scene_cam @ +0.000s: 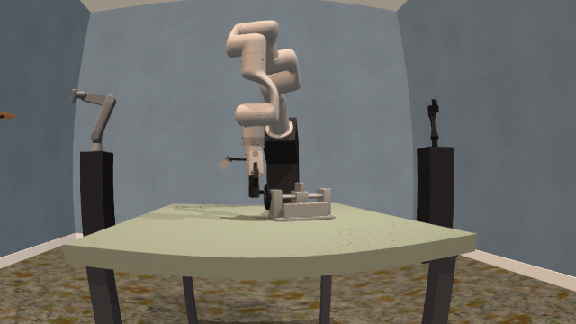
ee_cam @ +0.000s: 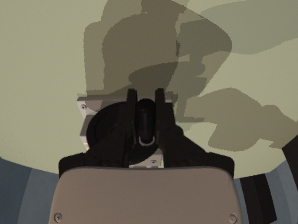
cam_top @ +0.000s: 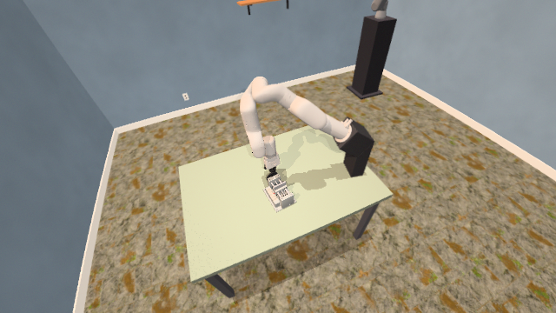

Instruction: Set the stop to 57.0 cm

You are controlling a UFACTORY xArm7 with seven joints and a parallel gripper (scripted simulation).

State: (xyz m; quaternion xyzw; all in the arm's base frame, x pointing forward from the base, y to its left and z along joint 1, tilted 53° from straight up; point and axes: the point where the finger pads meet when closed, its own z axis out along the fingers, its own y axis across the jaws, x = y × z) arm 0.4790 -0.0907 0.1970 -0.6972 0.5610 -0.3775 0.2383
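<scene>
Right now my hand is 2 cm to the right of the black handwheel and 1 cm above it. Also, from my hand: grey stop block 2 cm ahead, 16 cm to the left.
</scene>
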